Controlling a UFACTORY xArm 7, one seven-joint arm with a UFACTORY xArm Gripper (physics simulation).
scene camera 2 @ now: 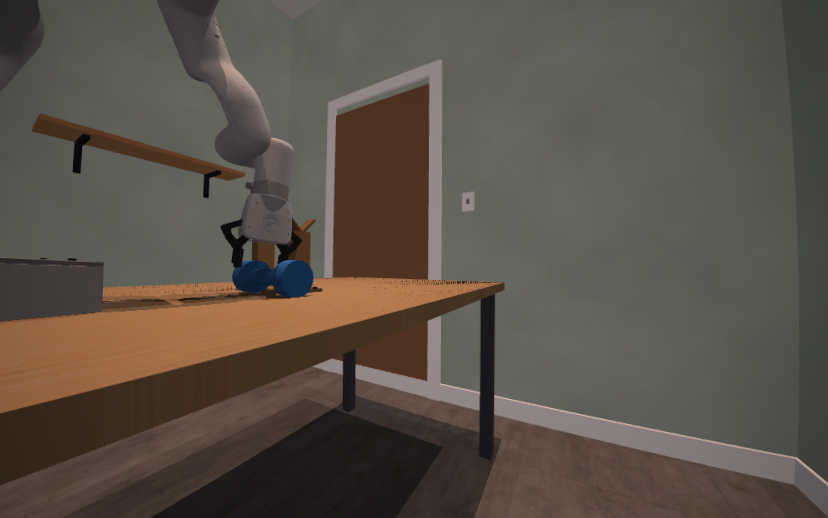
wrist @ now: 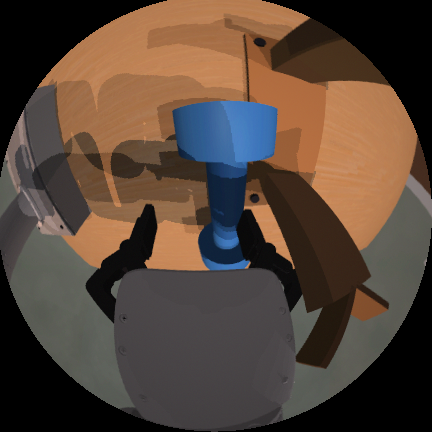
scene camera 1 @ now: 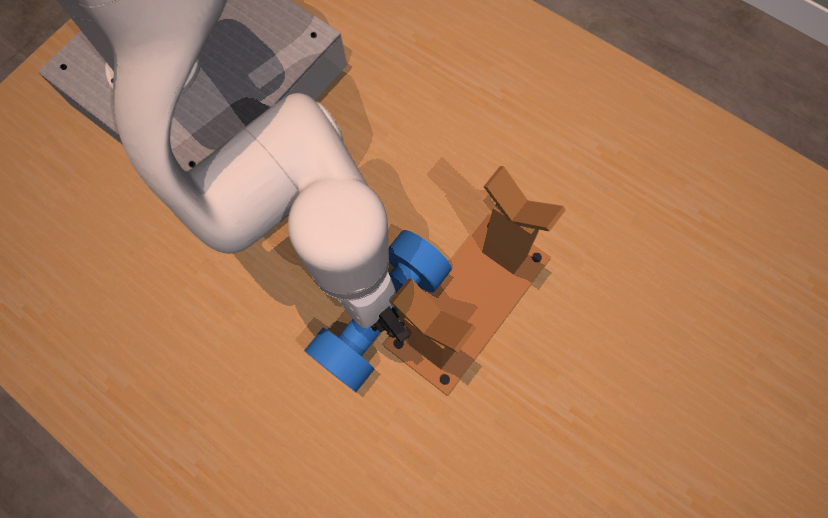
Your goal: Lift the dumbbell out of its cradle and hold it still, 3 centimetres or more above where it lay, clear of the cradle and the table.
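Places are measured from the arm's base along level axes (x ahead, y left, z up), in metres.
Pixels of known places: gripper, fingertip midpoint: (scene camera 2: 260,269) (wrist: 197,216).
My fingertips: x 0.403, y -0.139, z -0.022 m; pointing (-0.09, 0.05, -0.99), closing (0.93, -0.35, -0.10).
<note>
Ahead of a thing's pixels: the offset from my fingertips to its top centre. Level surfaces: height alone.
The blue dumbbell @(dx +0.029, dy -0.004, dz +0.021 m) (scene camera 1: 360,335) (scene camera 2: 294,278) (wrist: 227,195) lies on its side on the table @(dz -0.058 m) (scene camera 1: 610,366) (scene camera 2: 183,329), beside the cradle and not in its V-shaped rests. The brown cradle @(dx +0.118, dy +0.067, dz +0.133 m) (scene camera 1: 488,287) (scene camera 2: 303,245) (wrist: 287,110) stands upright with both rests empty. My gripper (scene camera 1: 389,325) (scene camera 2: 260,262) (wrist: 197,216) is open and empty, low over the dumbbell. In the wrist view the handle shows between the fingers, much nearer the right finger. That finger is also close to the cradle's near upright. In scene camera 1 the arm hides part of the handle and one finger.
The near cradle rest (scene camera 1: 436,317) (wrist: 320,245) rises right beside the gripper. The far rest (scene camera 1: 522,204) stands at the other end of the cradle plate. The grey robot base block (scene camera 1: 329,64) (scene camera 2: 48,290) (wrist: 75,200) is on the table. A wall shelf (scene camera 2: 140,149) is behind.
</note>
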